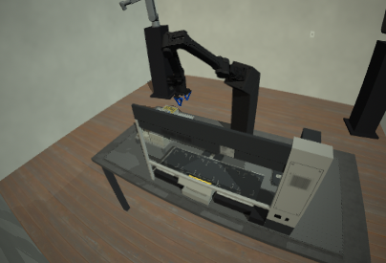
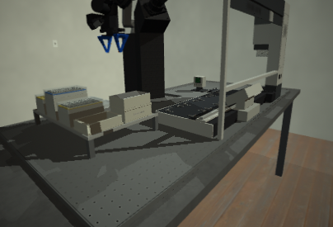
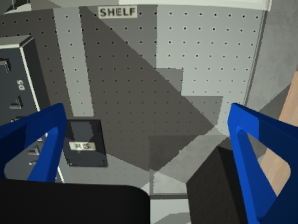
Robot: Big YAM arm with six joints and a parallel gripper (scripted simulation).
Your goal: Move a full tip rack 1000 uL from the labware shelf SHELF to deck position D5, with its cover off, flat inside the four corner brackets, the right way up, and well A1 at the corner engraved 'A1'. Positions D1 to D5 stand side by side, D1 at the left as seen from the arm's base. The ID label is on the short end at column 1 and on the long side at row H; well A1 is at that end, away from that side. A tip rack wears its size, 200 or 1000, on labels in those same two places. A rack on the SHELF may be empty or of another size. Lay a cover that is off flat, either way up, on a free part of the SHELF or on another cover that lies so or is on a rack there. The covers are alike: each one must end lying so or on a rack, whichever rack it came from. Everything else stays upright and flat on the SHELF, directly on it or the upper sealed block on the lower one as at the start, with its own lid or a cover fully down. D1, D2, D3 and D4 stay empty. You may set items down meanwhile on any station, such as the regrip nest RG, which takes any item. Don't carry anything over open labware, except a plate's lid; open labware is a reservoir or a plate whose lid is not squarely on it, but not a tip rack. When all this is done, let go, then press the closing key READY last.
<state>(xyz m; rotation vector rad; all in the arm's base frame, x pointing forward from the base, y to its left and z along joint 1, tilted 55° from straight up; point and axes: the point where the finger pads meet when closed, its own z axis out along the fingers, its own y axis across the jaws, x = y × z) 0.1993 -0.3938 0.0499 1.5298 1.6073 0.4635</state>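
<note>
My hand is 40 mm past the tip rack, 220 mm to the left of it and 170 mm above it. From my hand the other things lie so: shelf label 50 mm ahead, 10 mm to the right, 300 mm below; then labware shelf 30 mm ahead, 170 mm to the right, 240 mm below; then pale block 200 mm ahead, 130 mm to the right, 180 mm below.
</note>
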